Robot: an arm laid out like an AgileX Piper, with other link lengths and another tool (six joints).
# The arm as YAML. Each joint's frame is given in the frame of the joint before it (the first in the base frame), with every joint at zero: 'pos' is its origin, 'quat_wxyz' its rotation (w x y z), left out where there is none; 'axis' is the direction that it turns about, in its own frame. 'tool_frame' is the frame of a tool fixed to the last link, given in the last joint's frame.
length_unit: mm
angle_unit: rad
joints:
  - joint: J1
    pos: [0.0, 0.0, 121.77]
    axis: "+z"
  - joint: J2
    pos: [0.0, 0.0, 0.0]
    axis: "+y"
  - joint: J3
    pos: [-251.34, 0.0, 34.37]
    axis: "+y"
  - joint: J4
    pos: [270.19, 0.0, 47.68]
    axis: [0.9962, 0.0, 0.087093]
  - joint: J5
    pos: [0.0, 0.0, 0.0]
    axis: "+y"
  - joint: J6
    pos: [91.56, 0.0, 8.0]
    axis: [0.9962, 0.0, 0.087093]
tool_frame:
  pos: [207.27, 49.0, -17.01]
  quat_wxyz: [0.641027, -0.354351, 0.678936, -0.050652]
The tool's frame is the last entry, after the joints.
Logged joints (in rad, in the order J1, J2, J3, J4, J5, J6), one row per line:
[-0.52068 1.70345 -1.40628 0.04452 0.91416 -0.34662]
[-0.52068 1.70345 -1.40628 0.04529 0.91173 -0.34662]
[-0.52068 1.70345 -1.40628 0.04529 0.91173 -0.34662]
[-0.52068 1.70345 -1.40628 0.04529 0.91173 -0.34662]
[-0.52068 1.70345 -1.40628 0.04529 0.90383 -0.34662]
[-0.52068 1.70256 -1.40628 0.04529 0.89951 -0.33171]
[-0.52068 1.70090 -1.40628 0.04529 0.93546 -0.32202]
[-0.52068 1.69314 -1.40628 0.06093 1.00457 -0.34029]
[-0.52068 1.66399 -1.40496 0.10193 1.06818 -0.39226]
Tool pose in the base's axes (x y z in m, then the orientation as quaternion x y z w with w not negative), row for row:
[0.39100 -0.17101 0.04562 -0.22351 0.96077 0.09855 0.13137]
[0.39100 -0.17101 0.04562 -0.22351 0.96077 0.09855 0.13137]
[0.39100 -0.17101 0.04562 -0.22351 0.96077 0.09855 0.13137]
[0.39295 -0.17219 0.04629 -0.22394 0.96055 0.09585 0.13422]
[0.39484 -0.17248 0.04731 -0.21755 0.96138 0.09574 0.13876]
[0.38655 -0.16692 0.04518 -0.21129 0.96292 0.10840 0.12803]
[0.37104 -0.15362 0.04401 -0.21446 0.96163 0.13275 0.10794]
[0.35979 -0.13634 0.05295 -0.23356 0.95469 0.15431 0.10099]
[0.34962 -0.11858 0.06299 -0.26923 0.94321 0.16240 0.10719]
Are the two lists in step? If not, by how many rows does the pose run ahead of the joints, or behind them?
The pose runs 1 row ahead of the joints: the pose in row i belongs to the joints in row i + 1.
